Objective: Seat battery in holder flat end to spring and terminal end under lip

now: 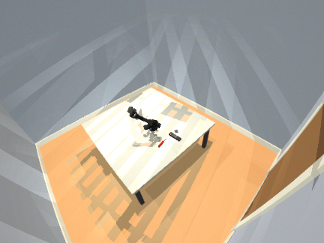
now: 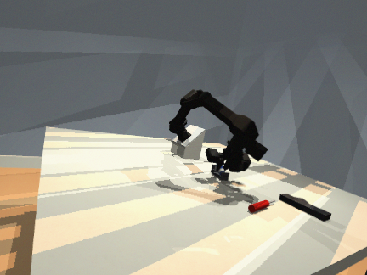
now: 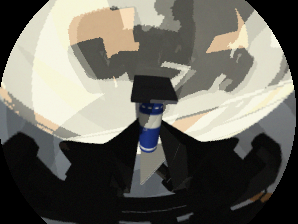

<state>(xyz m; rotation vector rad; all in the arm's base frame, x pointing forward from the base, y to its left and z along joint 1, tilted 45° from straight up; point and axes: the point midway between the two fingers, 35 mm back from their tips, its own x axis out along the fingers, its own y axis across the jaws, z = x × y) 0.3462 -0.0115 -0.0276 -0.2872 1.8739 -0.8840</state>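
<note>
The battery is 10 mm above my gripper tip.
</note>
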